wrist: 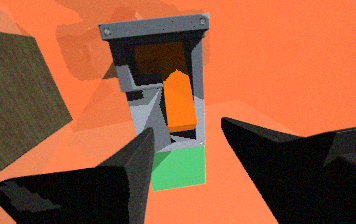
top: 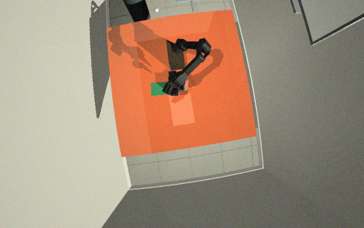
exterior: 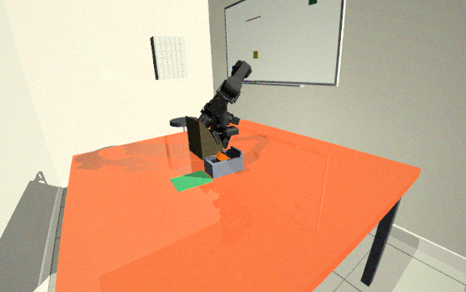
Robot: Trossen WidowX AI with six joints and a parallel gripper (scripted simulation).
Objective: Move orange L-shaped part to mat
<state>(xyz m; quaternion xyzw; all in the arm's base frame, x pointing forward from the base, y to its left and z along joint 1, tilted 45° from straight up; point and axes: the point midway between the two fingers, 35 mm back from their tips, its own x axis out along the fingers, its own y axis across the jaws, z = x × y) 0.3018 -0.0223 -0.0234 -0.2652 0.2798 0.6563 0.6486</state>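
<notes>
My gripper tip is 20 mm past the orange L-shaped part, 30 mm to the right of it and 80 mm above it. Also, from my gripper tip: green mat: 20 mm behind, 140 mm to the right, 130 mm below.
</notes>
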